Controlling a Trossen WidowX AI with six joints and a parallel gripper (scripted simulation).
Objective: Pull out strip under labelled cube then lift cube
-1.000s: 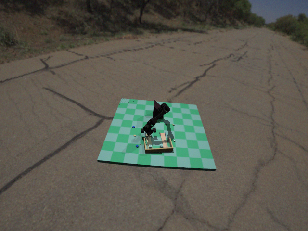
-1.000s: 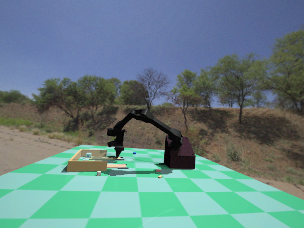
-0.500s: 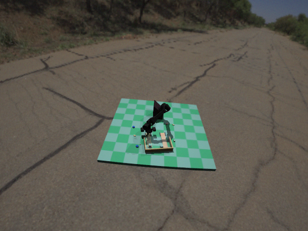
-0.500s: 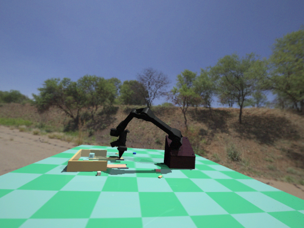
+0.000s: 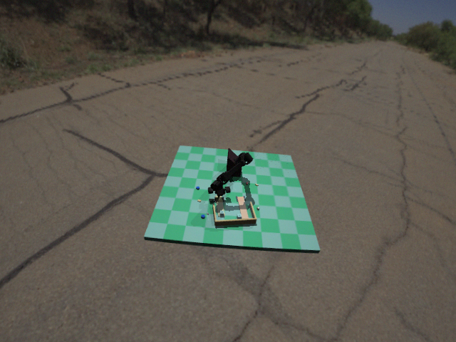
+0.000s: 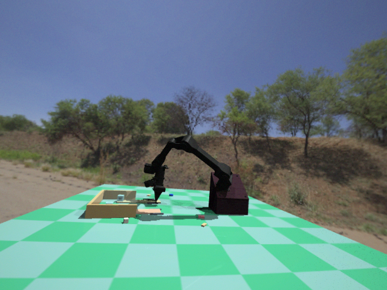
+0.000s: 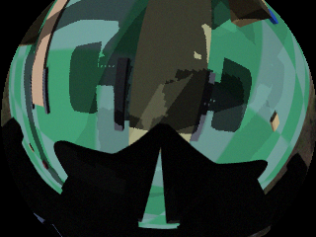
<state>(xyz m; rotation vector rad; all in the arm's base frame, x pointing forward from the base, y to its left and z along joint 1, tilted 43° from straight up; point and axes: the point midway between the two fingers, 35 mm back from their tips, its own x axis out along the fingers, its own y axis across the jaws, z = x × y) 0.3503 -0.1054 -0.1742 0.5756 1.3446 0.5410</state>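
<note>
My gripper tip is 9 cm short of the yellow strip. Also, from my gripper tip: orange strip 19 cm to the left, 12 cm ahead; red piece 29 cm to the left, 18 cm behind.
</note>
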